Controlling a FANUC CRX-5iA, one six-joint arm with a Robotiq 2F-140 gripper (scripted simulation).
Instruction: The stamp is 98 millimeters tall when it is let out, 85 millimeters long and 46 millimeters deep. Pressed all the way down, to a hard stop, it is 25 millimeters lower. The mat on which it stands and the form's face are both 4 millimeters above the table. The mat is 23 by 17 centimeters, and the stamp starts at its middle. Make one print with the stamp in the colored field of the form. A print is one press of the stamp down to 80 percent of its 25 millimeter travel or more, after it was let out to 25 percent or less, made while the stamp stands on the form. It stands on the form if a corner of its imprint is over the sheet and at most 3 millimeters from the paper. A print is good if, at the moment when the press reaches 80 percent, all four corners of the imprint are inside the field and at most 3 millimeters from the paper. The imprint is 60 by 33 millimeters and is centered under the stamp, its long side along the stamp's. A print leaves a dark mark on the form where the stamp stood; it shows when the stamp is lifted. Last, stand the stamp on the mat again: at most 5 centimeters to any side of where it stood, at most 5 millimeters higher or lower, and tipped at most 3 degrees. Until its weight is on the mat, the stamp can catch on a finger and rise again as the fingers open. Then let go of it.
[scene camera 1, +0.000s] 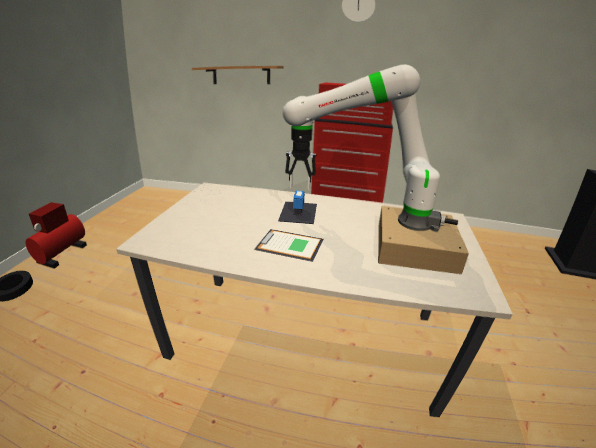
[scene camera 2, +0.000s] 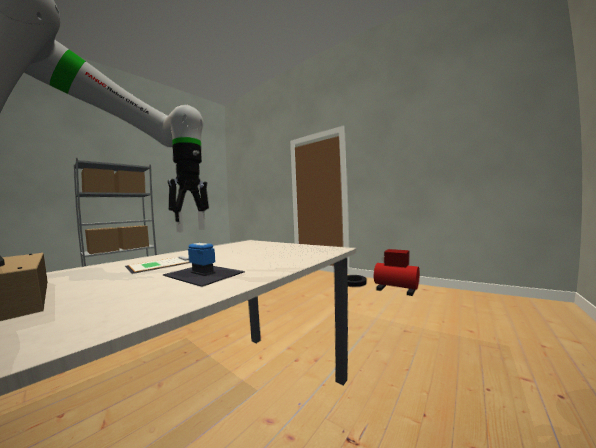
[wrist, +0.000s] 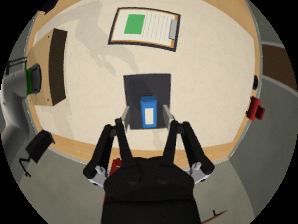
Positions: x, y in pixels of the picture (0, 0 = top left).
My gripper (scene camera 2: 191, 230) is 81 cm from the lens. A blue stamp (scene camera 2: 202, 254) is 75 cm from the lens. A dark mat (scene camera 2: 185, 275) is 80 cm from the lens.
